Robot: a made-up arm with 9 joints. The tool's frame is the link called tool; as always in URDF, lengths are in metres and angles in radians. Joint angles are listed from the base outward.
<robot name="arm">
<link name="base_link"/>
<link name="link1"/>
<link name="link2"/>
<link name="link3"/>
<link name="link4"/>
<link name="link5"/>
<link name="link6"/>
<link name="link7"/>
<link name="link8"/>
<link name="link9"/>
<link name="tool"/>
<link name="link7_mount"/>
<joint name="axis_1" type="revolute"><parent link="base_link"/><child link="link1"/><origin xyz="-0.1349 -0.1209 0.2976"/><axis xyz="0 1 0"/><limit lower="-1.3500" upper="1.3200"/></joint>
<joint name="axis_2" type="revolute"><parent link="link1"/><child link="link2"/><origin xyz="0.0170 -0.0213 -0.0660"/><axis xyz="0 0 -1"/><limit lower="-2.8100" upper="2.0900"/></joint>
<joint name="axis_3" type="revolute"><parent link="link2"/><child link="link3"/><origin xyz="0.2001 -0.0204 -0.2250"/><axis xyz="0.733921 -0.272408 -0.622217"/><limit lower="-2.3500" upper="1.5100"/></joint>
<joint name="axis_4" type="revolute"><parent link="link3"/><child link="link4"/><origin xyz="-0.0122 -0.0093 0.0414"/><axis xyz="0 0 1"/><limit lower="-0.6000" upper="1.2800"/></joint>
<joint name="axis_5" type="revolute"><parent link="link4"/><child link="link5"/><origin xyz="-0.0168 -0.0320 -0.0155"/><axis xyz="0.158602 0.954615 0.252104"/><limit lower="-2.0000" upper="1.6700"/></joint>
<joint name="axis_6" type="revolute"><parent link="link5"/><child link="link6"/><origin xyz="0.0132 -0.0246 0.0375"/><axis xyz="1 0 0"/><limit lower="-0.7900" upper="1.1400"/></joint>
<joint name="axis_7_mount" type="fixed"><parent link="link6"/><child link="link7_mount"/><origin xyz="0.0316 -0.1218 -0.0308"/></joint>
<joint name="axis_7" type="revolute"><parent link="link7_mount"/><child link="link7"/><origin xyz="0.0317 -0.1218 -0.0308"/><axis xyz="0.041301 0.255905 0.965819"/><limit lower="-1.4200" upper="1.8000"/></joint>
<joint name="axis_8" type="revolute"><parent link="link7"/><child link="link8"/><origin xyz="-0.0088 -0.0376 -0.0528"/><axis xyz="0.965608 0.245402 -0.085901"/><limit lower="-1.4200" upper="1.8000"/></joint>
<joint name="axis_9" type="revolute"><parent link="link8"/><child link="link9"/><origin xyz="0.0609 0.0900 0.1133"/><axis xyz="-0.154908 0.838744 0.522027"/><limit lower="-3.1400" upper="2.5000"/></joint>
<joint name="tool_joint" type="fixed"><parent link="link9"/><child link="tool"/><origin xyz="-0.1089 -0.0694 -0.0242" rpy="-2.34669 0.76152 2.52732"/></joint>
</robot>
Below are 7 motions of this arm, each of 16 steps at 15 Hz.
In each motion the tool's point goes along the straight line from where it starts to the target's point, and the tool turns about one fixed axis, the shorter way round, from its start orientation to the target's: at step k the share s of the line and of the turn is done. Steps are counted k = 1, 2, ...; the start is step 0. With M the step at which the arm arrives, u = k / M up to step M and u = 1 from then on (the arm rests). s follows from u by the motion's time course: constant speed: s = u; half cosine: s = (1 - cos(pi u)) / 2; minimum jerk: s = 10 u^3 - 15 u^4 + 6 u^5.
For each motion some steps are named. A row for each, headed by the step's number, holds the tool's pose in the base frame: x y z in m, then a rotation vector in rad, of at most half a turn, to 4 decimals.
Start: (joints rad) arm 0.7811 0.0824 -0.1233 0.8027 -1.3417 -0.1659 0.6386 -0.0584 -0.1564
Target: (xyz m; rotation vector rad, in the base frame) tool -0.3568 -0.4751 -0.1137 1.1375 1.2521 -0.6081
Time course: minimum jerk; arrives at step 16
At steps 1, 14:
1: -0.0581 -0.5118 -0.0644 0.4441 1.9314 -0.4683
14: -0.3520 -0.4757 -0.1129 1.1277 1.2643 -0.6065

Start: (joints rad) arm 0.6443 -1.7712 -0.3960 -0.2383 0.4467 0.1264 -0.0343 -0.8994 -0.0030
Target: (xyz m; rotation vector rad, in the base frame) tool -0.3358 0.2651 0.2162 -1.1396 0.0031 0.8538
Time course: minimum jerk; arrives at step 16
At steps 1, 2, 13, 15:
1: -0.0881 0.0798 -0.0746 -0.9879 1.4914 -0.1928
2: -0.0916 0.0824 -0.0706 -0.9942 1.4726 -0.1763
13: -0.3237 0.2560 0.2020 -1.1460 0.0809 0.8099
15: -0.3352 0.2647 0.2156 -1.1399 0.0066 0.8518

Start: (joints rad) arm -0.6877 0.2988 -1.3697 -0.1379 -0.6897 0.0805 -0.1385 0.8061 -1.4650
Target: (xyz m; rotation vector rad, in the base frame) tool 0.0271 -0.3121 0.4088 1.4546 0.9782 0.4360
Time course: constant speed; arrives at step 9
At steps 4, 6, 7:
4: 0.1456 -0.2969 0.4540 1.5571 0.9075 0.4587
6: 0.0982 -0.3030 0.4359 1.5163 0.9362 0.4497
7: 0.0745 -0.3060 0.4269 1.4958 0.9503 0.4452

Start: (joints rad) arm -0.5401 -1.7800 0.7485 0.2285 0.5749 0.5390 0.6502 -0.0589 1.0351
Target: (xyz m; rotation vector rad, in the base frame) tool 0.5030 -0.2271 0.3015 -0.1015 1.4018 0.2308
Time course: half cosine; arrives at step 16
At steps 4, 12, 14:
4: 0.3337 0.1133 -0.0069 -2.2037 1.0956 -0.1038
12: 0.4739 -0.1687 0.2486 -0.4643 1.4243 0.1862
14: 0.4954 -0.2119 0.2877 -0.1956 1.4104 0.2197

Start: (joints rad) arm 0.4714 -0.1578 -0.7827 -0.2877 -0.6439 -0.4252 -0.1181 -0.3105 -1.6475
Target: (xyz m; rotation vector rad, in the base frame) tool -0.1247 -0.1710 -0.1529 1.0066 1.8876 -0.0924
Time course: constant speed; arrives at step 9
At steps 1, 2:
1: 0.1478 -0.2893 0.0572 0.9306 0.7318 0.0870
2: 0.1137 -0.2745 0.0309 0.9509 0.8749 0.0672

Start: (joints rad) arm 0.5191 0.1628 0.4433 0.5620 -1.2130 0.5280 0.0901 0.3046 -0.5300
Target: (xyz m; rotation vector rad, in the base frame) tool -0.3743 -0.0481 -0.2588 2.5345 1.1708 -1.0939
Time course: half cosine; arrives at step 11
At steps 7, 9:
7: -0.2841 -0.1666 -0.2253 2.4357 1.3427 -0.5879
9: -0.3498 -0.0803 -0.2497 2.5153 1.2233 -0.9550

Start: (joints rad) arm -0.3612 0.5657 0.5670 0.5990 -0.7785 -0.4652 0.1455 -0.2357 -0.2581
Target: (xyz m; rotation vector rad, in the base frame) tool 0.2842 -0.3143 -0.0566 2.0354 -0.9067 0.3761
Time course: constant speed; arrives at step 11
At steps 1, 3, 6, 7, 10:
1: -0.0504 -0.4790 -0.0243 1.9887 0.1293 -0.6568
3: 0.0165 -0.4460 -0.0308 2.0456 -0.0806 -0.4601
6: 0.1169 -0.3966 -0.0405 2.0871 -0.3947 -0.1542
7: 0.1503 -0.3802 -0.0437 2.0890 -0.4986 -0.0498
10: 0.2507 -0.3308 -0.0534 2.0581 -0.8061 0.2686

